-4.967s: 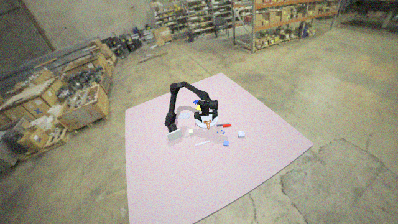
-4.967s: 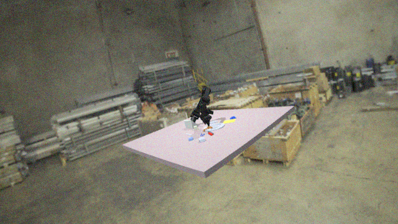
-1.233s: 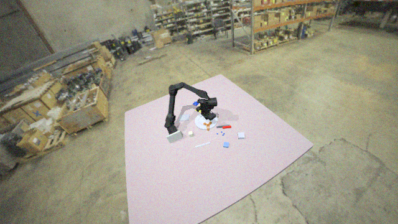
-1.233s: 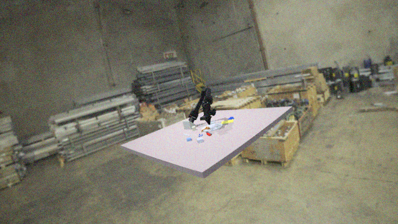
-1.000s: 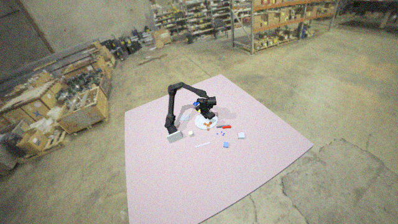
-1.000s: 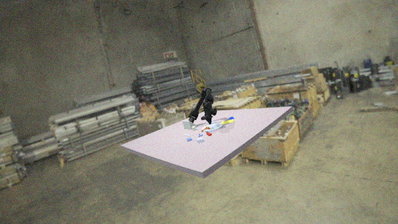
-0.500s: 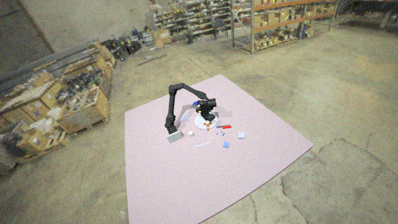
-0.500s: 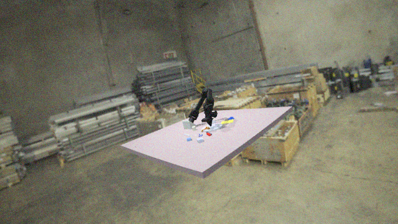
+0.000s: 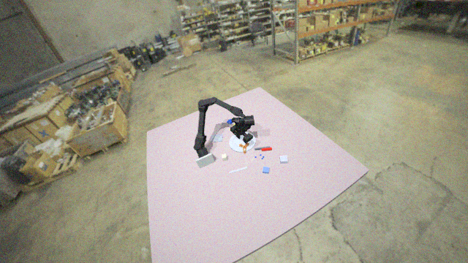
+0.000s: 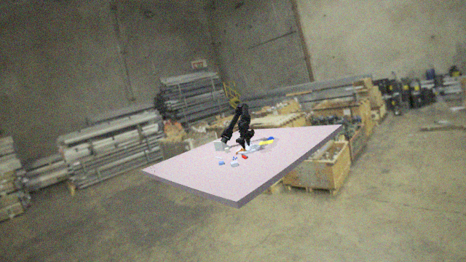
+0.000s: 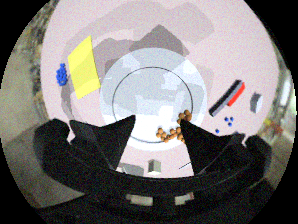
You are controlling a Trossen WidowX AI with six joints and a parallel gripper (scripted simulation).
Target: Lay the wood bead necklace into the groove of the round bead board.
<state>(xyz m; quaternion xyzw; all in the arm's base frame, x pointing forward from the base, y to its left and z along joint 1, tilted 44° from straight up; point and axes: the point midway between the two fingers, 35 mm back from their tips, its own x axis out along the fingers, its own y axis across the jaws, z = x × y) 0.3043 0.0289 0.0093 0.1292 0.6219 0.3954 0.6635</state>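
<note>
Right now my gripper tip is 130 mm to the left of the red-handled tool, 120 mm short of it and 20 mm above it. Round my gripper tip: cream cube (170 mm behind, 80 mm to the right, 10 mm below); then grey plate (170 mm behind, 150 mm to the left, 20 mm below); then yellow sheet (190 mm to the left, 20 mm below, 20 mm ahead).
</note>
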